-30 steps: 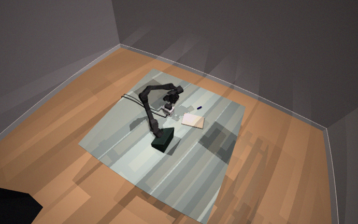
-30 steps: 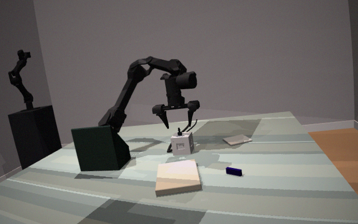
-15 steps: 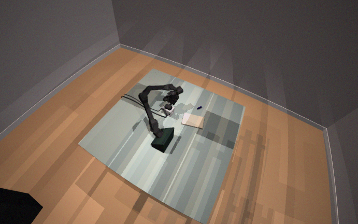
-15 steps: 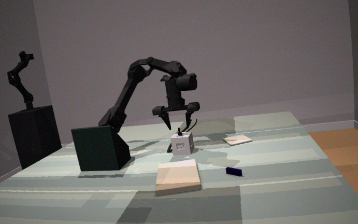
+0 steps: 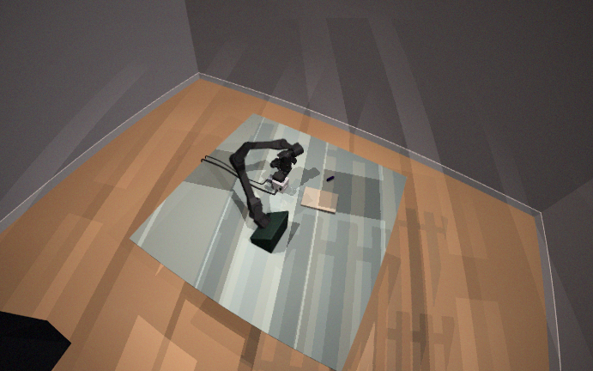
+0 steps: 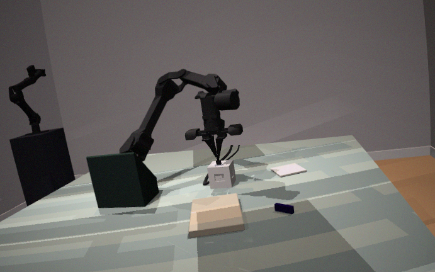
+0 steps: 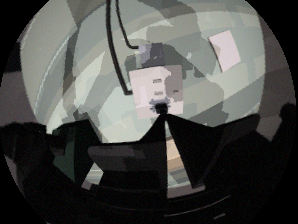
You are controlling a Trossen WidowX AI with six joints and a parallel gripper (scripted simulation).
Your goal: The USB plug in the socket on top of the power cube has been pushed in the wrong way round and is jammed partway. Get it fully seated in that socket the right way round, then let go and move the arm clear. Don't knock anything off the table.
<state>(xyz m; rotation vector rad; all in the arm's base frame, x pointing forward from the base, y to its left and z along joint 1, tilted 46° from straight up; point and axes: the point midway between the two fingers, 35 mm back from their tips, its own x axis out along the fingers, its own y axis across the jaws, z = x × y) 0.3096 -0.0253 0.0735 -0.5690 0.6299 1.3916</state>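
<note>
Right now my gripper tip is 20 mm above the USB plug. Also, from my gripper tip: thin pale pad 230 mm ahead, 100 mm to the left, 100 mm below; small dark blue block 200 mm ahead, 240 mm to the right, 100 mm below; tan pad 10 mm ahead, 240 mm to the right, 100 mm below.
</note>
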